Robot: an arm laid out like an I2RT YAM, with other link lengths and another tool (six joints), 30 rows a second.
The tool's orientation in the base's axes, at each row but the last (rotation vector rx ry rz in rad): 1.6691 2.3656 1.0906; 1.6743 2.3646 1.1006; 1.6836 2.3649 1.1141; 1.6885 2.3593 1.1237; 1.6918 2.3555 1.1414; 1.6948 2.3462 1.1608; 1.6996 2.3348 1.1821; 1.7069 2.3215 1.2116
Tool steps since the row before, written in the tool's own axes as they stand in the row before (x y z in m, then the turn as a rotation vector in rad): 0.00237 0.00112 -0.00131 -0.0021 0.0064 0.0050; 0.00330 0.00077 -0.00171 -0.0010 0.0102 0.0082; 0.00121 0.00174 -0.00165 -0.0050 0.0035 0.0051; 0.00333 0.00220 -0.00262 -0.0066 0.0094 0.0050; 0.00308 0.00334 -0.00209 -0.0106 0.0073 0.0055; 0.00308 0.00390 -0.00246 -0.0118 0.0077 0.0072; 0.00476 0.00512 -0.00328 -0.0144 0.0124 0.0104; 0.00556 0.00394 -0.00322 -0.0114 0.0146 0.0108
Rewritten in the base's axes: -0.00063 0.00151 0.00243 0.0081 0.0019 -0.0009; -0.00146 0.00201 0.00287 0.0121 0.0051 -0.0007; 0.00023 0.00041 0.00264 0.0070 -0.0009 -0.0036; -0.00067 0.00172 0.00440 0.0124 -0.0014 -0.0008; 0.00058 0.00190 0.00459 0.0126 -0.0048 -0.0039; 0.00086 0.00171 0.00520 0.0141 -0.0048 -0.0054; 0.00079 0.00271 0.00719 0.0203 -0.0046 -0.0060; -0.00047 0.00312 0.00684 0.0211 -0.0017 -0.0037
